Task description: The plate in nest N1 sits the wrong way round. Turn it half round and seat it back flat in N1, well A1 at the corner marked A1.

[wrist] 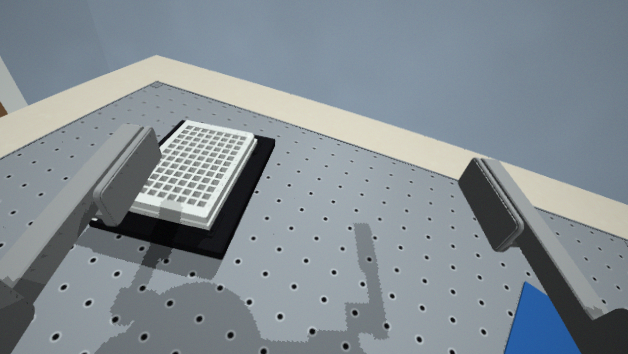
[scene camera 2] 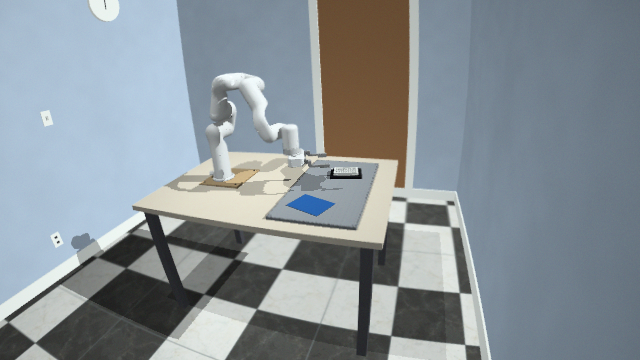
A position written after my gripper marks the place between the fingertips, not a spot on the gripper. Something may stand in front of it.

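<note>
There's a white well plate (wrist: pixel 200 164) here, along with a black nest (wrist: pixel 166 233). I can also see a grey perforated board (wrist: pixel 337 242), and my own gripper (wrist: pixel 318 155) is visible as well.
</note>
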